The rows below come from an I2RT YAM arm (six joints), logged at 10 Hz.
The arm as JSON. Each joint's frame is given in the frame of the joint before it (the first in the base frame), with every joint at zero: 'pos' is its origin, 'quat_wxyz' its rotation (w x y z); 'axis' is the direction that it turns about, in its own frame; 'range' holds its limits. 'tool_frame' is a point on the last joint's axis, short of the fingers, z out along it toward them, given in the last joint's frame.
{
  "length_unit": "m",
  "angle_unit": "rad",
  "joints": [
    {
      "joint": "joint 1",
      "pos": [
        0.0,
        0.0,
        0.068
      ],
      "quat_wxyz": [
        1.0,
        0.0,
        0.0,
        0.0
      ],
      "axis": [
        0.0,
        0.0,
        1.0
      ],
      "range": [
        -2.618,
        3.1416
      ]
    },
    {
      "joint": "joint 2",
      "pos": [
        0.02,
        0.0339,
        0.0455
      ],
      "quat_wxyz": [
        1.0,
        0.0,
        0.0,
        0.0
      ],
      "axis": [
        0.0,
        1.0,
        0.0
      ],
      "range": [
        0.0,
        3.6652
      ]
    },
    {
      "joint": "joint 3",
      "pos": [
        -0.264,
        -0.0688,
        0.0
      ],
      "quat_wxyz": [
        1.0,
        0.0,
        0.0,
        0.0
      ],
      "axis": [
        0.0,
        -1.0,
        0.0
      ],
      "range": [
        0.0,
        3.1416
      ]
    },
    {
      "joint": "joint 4",
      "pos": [
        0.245,
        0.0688,
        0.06
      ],
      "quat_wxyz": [
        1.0,
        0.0,
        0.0,
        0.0
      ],
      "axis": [
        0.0,
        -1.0,
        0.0
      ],
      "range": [
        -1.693,
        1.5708
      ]
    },
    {
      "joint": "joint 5",
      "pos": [
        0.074,
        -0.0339,
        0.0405
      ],
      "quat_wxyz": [
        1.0,
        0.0,
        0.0,
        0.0
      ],
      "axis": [
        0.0,
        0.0,
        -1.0
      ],
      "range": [
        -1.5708,
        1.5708
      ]
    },
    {
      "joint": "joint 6",
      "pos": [
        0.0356,
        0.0,
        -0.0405
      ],
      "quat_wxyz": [
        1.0,
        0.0,
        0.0,
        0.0
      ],
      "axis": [
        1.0,
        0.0,
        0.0
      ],
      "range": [
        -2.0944,
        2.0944
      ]
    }
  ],
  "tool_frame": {
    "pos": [
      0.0,
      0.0,
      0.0
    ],
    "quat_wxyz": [
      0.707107,
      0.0,
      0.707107,
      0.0
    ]
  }
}
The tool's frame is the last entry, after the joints.
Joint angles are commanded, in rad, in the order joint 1, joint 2, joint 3, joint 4, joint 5, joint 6. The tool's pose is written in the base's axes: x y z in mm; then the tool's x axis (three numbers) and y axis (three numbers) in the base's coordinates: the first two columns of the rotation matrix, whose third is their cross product. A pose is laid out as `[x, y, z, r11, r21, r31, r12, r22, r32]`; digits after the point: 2 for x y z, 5 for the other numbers.
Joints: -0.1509, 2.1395, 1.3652, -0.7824, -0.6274, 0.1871
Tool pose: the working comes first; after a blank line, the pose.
Where each joint sits with the arm in this pose, in the base's axes (m; each line is computed from the numbers above, not from the rounded line before):
joint 1: 0.0000 0.0000 0.0680
joint 2: 0.0249 0.0305 0.1135
joint 3: 0.1551 -0.0589 0.3359
joint 4: 0.3801 -0.0235 0.2075
joint 5: 0.4160 -0.0633 0.1341
joint 6: 0.3795 -0.0366 0.1047
the tool: 0.3795 -0.0366 0.1047

[379.55, -36.57, 104.72, -0.95017, 0.29680, 0.09534, 0.29542, 0.75965, 0.57936]
